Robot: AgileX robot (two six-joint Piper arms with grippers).
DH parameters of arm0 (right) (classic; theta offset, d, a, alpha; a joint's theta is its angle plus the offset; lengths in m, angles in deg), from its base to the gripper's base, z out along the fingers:
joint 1: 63.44 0.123 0 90
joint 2: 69.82 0 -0.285 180
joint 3: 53.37 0 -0.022 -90
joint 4: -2.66 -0.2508 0 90
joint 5: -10.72 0 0.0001 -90
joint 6: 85.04 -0.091 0 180
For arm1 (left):
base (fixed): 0 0 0 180
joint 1: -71.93 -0.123 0 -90
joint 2: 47.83 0 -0.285 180
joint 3: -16.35 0 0.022 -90
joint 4: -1.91 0.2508 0 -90
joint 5: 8.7 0 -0.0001 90
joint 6: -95.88 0.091 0 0
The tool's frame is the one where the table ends.
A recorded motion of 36 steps. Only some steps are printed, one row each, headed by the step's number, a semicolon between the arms.
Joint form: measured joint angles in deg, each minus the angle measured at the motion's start. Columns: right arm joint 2, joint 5, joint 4, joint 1, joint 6, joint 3; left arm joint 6, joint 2, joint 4, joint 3, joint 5, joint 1.
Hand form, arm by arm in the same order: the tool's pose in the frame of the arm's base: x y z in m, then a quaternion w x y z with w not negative. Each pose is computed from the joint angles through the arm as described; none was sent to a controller.
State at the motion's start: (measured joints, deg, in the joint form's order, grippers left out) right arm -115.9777 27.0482 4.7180 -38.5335 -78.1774 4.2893; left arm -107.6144 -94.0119 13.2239 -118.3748 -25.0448 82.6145
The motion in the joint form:
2: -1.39 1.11 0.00 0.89 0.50 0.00; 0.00 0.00 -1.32 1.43 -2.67 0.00
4: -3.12 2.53 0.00 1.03 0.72 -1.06; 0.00 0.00 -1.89 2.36 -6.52 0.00
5: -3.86 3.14 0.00 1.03 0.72 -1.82; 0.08 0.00 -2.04 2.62 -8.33 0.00
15: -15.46 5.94 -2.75 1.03 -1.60 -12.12; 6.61 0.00 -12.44 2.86 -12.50 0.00
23: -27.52 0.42 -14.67 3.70 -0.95 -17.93; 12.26 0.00 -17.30 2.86 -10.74 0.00
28: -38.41 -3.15 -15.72 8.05 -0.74 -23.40; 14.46 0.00 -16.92 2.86 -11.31 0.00
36: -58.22 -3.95 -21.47 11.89 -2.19 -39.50; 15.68 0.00 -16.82 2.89 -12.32 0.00
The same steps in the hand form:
2: 0.1193 0.0566 0.2396 0.47568 -0.26224 0.83717 0.06407; 0.1372 -0.0206 0.3044 0.55361 -0.04006 0.82610 -0.09736
4: 0.1228 0.0586 0.2396 0.45986 -0.26726 0.84461 0.06110; 0.1344 -0.0195 0.2934 0.51965 -0.04726 0.84833 -0.08977
5: 0.1249 0.0595 0.2413 0.45537 -0.26788 0.84690 0.06030; 0.1330 -0.0188 0.2894 0.50491 -0.04935 0.85753 -0.08532
15: 0.1625 0.0795 0.2629 0.41942 -0.23921 0.87195 0.08103; 0.1281 -0.0251 0.2818 0.46022 -0.05287 0.87787 -0.12142
23: 0.1979 0.1145 0.2589 0.39629 -0.18909 0.88515 0.15401; 0.1290 -0.0287 0.2844 0.47152 -0.03309 0.87074 -0.13560
28: 0.2249 0.1517 0.2446 0.37611 -0.21407 0.88654 0.16361; 0.1285 -0.0285 0.2836 0.47029 -0.01429 0.87375 -0.12321
36: 0.2836 0.2203 0.2193 0.33643 -0.19302 0.90035 0.19729; 0.1276 -0.0284 0.2821 0.46383 -0.00406 0.87823 -0.11642

